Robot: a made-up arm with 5 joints. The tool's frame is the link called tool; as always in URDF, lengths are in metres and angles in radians. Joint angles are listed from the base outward. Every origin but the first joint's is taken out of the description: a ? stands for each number. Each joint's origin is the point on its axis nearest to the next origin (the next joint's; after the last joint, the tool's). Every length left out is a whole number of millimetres.
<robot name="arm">
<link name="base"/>
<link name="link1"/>
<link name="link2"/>
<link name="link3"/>
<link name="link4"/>
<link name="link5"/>
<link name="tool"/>
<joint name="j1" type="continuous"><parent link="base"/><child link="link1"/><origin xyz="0.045 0 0.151"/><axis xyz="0 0 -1"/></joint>
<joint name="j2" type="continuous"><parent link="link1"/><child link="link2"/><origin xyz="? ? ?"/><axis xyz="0 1 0"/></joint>
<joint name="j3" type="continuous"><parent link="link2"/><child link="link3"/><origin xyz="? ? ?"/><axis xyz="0 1 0"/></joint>
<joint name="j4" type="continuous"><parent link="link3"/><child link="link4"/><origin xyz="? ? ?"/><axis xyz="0 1 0"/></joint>
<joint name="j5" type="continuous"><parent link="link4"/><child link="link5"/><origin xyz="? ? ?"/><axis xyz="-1 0 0"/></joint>
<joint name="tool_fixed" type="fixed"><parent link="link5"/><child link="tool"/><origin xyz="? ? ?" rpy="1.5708 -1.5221 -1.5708"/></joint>
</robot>
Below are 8 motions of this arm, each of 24 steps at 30 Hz.
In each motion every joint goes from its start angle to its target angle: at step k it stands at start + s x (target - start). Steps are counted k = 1, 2, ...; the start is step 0. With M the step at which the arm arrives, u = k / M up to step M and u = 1 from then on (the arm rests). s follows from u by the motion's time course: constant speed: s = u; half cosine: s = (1 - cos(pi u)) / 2; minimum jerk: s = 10 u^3 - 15 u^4 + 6 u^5.
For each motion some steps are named. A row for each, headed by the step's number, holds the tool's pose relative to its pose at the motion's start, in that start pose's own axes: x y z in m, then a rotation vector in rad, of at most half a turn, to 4 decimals.
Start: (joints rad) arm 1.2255 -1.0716 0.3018 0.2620 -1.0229
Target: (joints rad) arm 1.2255 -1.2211 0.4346 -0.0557 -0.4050
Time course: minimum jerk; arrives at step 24
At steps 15, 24:
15: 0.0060 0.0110 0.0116 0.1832 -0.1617 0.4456
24: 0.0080 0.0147 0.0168 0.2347 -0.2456 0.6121

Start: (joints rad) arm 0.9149 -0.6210 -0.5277 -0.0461 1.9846
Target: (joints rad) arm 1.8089 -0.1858 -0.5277 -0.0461 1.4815
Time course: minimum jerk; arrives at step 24
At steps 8, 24:
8: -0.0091 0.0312 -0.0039 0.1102 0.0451 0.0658
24: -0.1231 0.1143 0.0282 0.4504 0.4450 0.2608

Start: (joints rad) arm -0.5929 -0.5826 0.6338 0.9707 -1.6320
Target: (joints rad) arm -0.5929 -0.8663 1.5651 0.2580 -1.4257
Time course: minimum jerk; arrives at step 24
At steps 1, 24:
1: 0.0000 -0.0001 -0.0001 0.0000 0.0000 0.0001
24: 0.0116 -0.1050 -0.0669 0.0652 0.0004 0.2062

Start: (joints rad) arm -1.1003 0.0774 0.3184 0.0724 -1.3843
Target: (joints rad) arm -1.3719 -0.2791 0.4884 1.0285 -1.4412
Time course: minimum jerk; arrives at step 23
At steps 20, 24:
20: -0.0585 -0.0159 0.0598 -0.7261 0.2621 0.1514
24: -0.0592 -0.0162 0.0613 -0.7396 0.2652 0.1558

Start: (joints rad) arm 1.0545 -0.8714 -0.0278 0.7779 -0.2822
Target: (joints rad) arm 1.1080 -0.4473 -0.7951 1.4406 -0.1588
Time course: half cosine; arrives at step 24
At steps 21, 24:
21: 0.0248 0.0023 0.0139 -0.1322 0.2823 0.1161
24: 0.0252 0.0022 0.0147 -0.1368 0.2938 0.1203

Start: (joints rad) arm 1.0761 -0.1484 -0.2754 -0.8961 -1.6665
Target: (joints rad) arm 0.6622 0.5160 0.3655 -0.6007 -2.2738
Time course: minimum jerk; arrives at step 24
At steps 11, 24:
11: -0.0336 -0.1035 0.0974 -0.6798 -0.0867 -0.3945
24: -0.0878 -0.1227 0.2831 -1.6332 -0.3299 -0.6925

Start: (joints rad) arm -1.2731 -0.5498 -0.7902 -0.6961 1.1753
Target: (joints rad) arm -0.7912 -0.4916 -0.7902 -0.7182 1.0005
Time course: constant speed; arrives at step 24
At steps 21, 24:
21: -0.0127 0.0077 0.0059 0.1177 -0.1429 0.2273
24: -0.0151 0.0080 0.0066 0.1355 -0.1609 0.2604

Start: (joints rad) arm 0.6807 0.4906 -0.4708 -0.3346 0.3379
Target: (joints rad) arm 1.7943 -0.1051 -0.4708 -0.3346 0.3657
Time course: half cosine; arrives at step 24
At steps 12, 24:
12: 0.0553 -0.1687 0.0508 -0.5629 -0.1316 0.2635
24: 0.1424 -0.2443 0.1622 -1.0419 -0.2326 0.6742

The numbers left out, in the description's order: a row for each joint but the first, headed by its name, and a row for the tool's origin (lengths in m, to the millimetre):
j2: 0.027 0.002 0
j3: 0.022 0 0.089
j4: 0.17 0 0.007
j5: 0.059 0 0
tool: 0 0 0

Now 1 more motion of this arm.
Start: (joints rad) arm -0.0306 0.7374 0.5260 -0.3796 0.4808
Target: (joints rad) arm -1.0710 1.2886 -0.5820 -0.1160 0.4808
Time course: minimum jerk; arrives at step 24
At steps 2, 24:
2: 0.0009 0.0007 -0.0004 0.0024 -0.0028 0.0041
24: 0.0865 0.2454 0.0460 0.5903 -0.5654 0.7017

